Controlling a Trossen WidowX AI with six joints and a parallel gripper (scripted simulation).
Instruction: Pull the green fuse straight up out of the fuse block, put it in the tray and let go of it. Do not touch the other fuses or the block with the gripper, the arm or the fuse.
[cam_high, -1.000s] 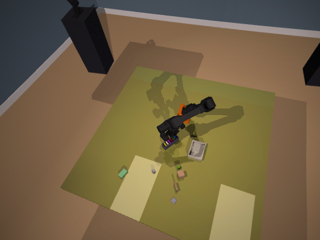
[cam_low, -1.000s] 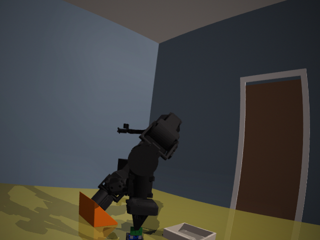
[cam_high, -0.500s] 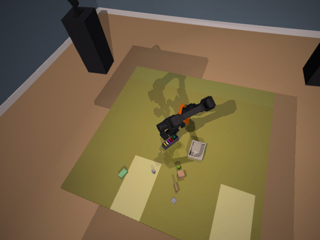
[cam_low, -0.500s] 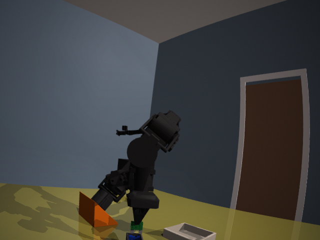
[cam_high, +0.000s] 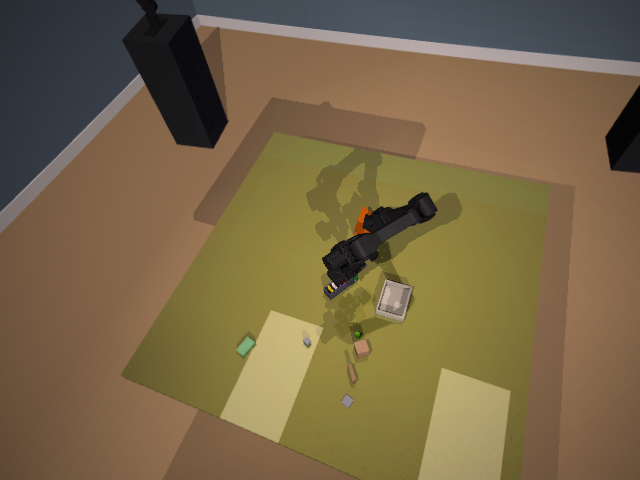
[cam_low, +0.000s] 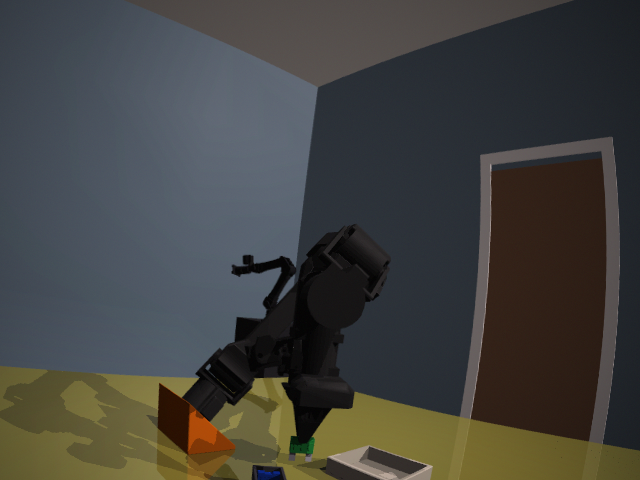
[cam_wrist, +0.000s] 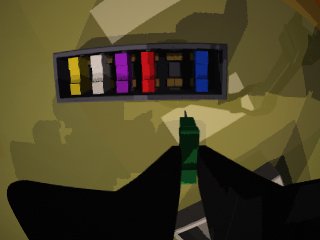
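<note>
The white tray is 160 mm to the left of my gripper tip, 90 mm below it and 30 mm ahead of it. The rest, counted from my gripper tip: green fuse (10 mm below); then grey lump (250 mm ahead, 120 mm to the right, 80 mm below); then green cube (190 mm ahead, 80 mm below, 50 mm to the left).
</note>
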